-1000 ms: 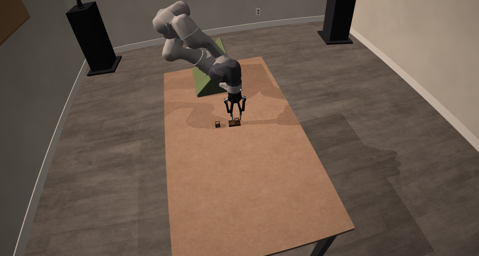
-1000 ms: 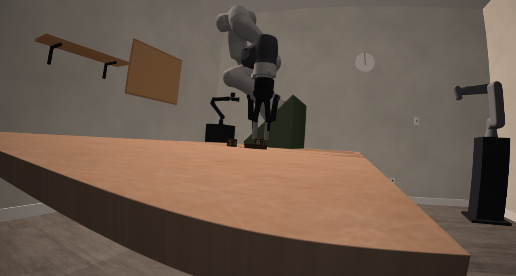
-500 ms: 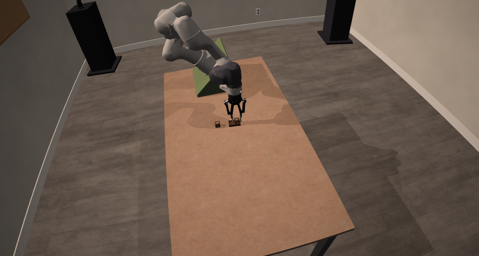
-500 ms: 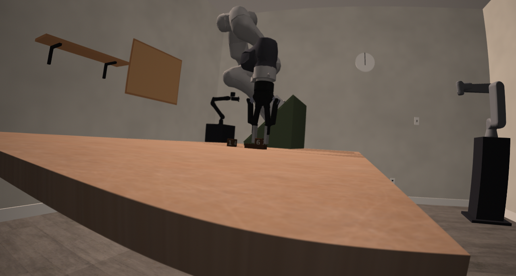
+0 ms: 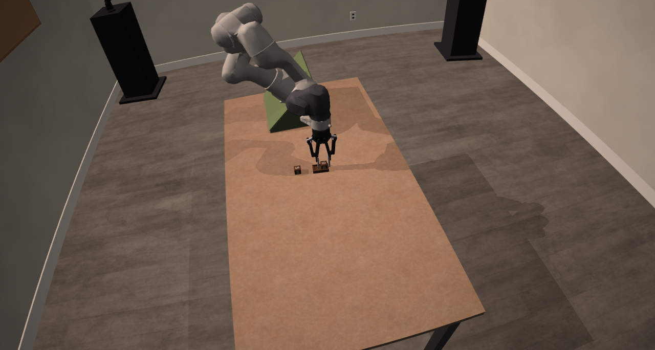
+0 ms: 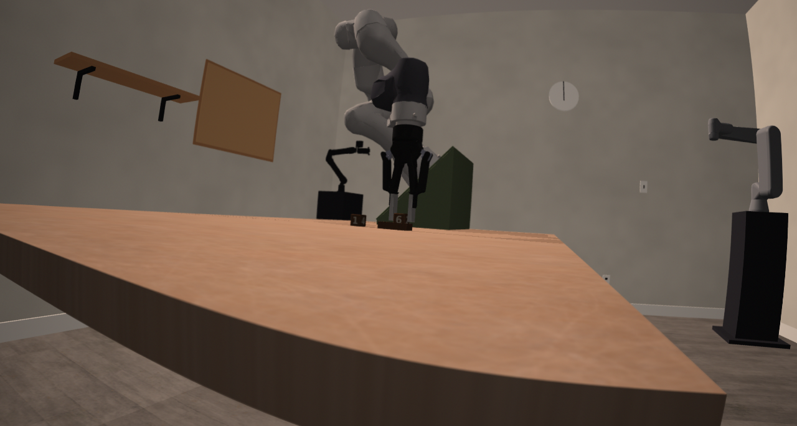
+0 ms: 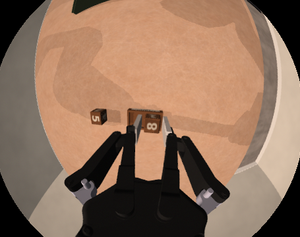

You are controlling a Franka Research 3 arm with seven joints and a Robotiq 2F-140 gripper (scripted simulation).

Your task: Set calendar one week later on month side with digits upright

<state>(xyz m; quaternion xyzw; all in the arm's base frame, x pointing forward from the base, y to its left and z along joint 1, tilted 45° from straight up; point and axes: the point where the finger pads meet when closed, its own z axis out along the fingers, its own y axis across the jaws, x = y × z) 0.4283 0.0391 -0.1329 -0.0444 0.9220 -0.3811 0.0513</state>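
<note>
My gripper is now 4 cm above the brown calendar tray and 2 cm to the left of it.
</note>
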